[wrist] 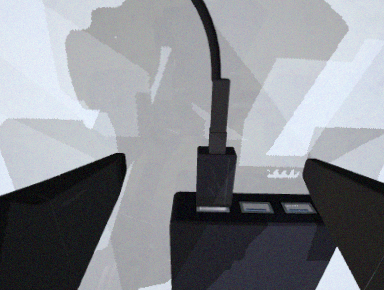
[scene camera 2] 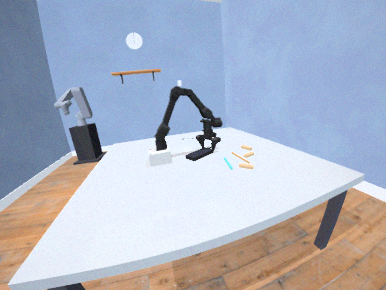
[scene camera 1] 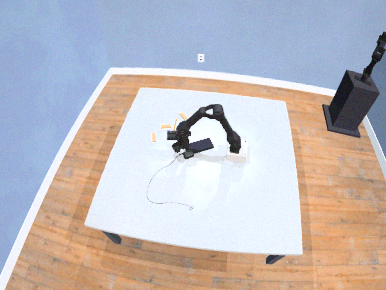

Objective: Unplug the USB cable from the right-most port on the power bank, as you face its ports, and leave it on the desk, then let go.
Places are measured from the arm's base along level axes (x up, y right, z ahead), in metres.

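Pixels of known places: gripper, between the fingertips: (wrist: 215, 164); arm's base, origin of its link: (scene camera 2: 161, 148) (scene camera 1: 234, 149).
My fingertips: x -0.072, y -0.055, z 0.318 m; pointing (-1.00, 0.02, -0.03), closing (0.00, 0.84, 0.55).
Ahead of a thing's pixels: the offset from my fingertips to its top centre. Level surfaces: height alone.
The dark power bank {dy +0.075, dx +0.022, dz -0.078 m} (scene camera 1: 203, 145) (scene camera 2: 199, 154) (wrist: 245, 255) lies on the desk {dx +0.000 m} (scene camera 1: 250, 215) (scene camera 2: 150, 210). The USB plug {dy -0.006, dx +0.015, dz +0.006 m} (wrist: 216, 177) sits in the port at the left end of the row in the wrist view; two empty ports (wrist: 256, 207) (wrist: 298, 207) are to its right. The black cable (wrist: 213, 45) (scene camera 1: 148, 187) leads from the plug and curves over the desk. My gripper (scene camera 1: 182, 151) (scene camera 2: 209, 148) (wrist: 215, 164) is open, its fingertips apart on either side of the plug, touching neither side. The right finger overlaps the power bank's corner in the wrist view; their height difference is unclear.
Tan blocks (scene camera 1: 154, 137) (scene camera 2: 246, 166), an orange stick {dy +0.209, dx +0.007, dz +0.139 m} (scene camera 1: 175, 125) (scene camera 2: 240, 157) and a cyan stick {dy +0.264, dx +0.010, dz +0.038 m} (scene camera 2: 228, 163) lie beyond the power bank from the arm's white base (scene camera 1: 243, 154) (scene camera 2: 160, 157). Another arm stands on a dark pedestal (scene camera 1: 352, 102) (scene camera 2: 86, 142) off the desk.
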